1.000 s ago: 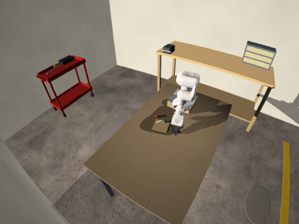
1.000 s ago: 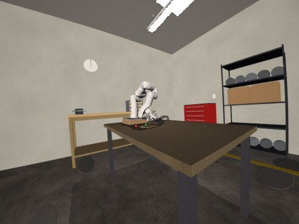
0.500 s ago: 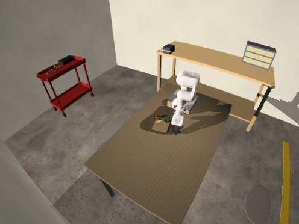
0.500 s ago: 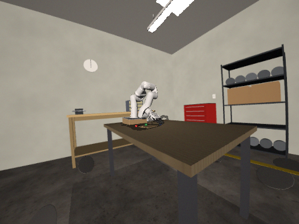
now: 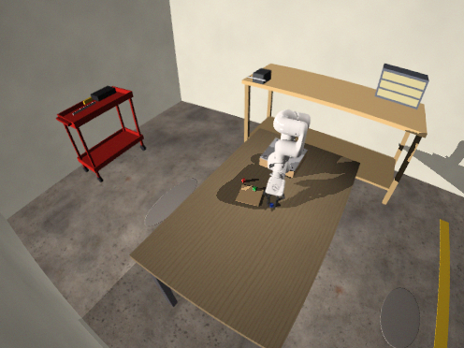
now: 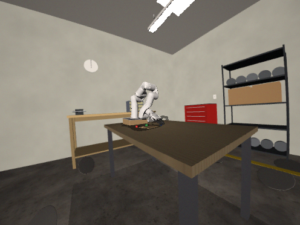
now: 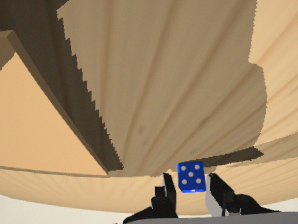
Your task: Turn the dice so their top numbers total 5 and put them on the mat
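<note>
Now: the blue die 10 mm behind my hand and 20 mm below it. Also, from my hand: tan mat: 40 mm behind, 150 mm to the right, 20 mm below; then red die: 130 mm behind, 230 mm to the right, 20 mm below; then green die: 90 mm behind, 140 mm to the right, 10 mm below.
</note>
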